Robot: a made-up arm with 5 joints.
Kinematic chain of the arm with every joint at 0, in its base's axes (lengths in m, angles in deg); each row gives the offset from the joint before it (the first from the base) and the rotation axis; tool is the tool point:
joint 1: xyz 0 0 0.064 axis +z
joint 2: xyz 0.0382 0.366 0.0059 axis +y
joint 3: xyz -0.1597 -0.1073 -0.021 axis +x
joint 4: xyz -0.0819 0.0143 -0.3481 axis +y
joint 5: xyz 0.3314 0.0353 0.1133 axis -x
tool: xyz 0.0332 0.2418 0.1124
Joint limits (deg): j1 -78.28..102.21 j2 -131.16..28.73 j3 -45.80..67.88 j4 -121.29..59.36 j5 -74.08..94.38
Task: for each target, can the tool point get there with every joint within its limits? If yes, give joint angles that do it. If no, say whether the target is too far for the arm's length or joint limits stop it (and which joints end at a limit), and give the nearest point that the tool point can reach.
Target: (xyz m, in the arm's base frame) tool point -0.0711 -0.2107 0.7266
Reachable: no: joint limits stop it (at a limit: joint 1, joint 2, joint 3, joint 4) | nearest point 0.0368 -0.1844 0.5525 | short by 0.206 m
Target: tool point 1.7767 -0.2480 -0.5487
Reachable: no: too far | nearest point 0.9650 -0.1150 -0.2259 | short by 0.884 m
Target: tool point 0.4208 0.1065 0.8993
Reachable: no: joint limits stop it (at a limit: joint 2, joint 4) | nearest point 0.4123 0.1043 0.6070 | short by 0.292 m
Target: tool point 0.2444 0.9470 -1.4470
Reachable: no: too far | nearest point 0.1343 0.5205 -0.6712 | short by 0.892 m
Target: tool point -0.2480 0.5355 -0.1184
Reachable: yes | joints -5.29 -46.08 10.76 -70.77 -8.63
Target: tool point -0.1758 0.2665 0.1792
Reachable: yes | joints 20.67 -64.27 49.19 -10.60 -40.53
